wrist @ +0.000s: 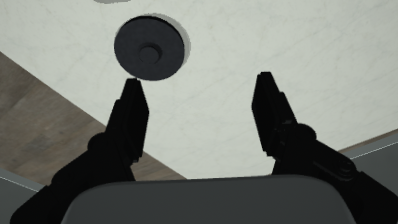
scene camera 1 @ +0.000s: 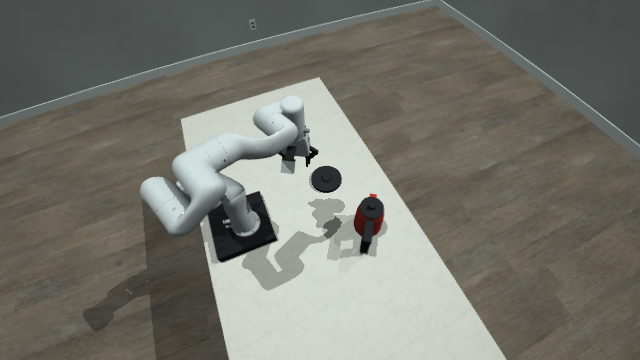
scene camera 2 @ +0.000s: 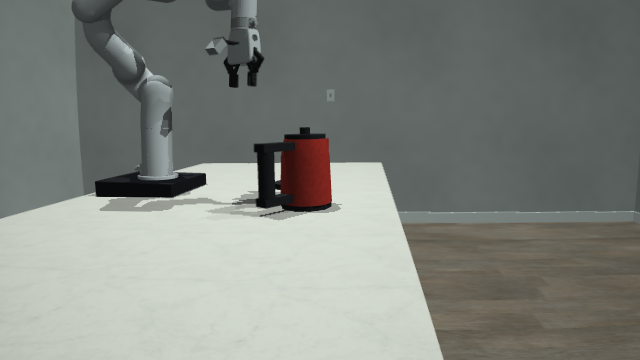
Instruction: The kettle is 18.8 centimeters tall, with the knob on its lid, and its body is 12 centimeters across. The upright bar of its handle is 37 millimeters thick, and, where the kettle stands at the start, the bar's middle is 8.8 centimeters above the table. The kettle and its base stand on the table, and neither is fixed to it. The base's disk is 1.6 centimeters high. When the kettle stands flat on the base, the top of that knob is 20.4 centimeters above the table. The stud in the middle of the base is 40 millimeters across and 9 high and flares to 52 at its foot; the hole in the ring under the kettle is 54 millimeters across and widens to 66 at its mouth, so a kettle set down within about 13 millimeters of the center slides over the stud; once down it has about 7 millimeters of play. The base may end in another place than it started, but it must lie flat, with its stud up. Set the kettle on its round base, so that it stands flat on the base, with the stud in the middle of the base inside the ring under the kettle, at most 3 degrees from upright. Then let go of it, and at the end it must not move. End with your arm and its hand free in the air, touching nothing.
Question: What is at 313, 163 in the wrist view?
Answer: My gripper.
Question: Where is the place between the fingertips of my gripper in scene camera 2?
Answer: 242, 86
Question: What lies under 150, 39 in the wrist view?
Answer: A round black base.
